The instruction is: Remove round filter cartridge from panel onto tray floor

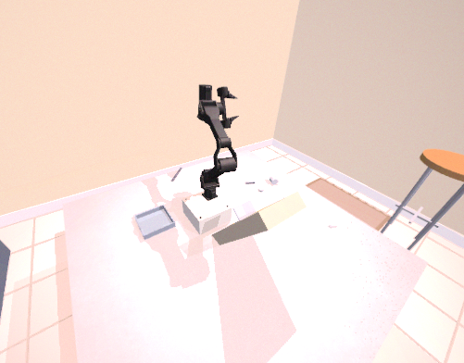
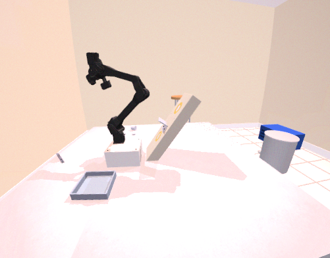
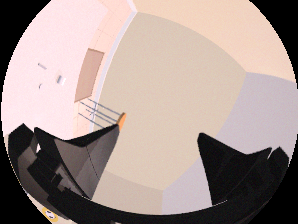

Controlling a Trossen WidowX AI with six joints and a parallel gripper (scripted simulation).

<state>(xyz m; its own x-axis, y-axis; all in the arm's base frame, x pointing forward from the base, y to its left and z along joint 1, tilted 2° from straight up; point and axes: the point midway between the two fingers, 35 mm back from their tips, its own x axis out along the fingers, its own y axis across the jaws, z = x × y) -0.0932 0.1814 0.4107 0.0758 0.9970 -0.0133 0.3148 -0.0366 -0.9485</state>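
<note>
Now: gripper tip 46 cm short of the round filter cartridge, 25 cm to the left of it and 22 cm above it. Also, from my gripper tip: grey tray 2 cm ahead, 51 cm to the right, 48 cm below.
</note>
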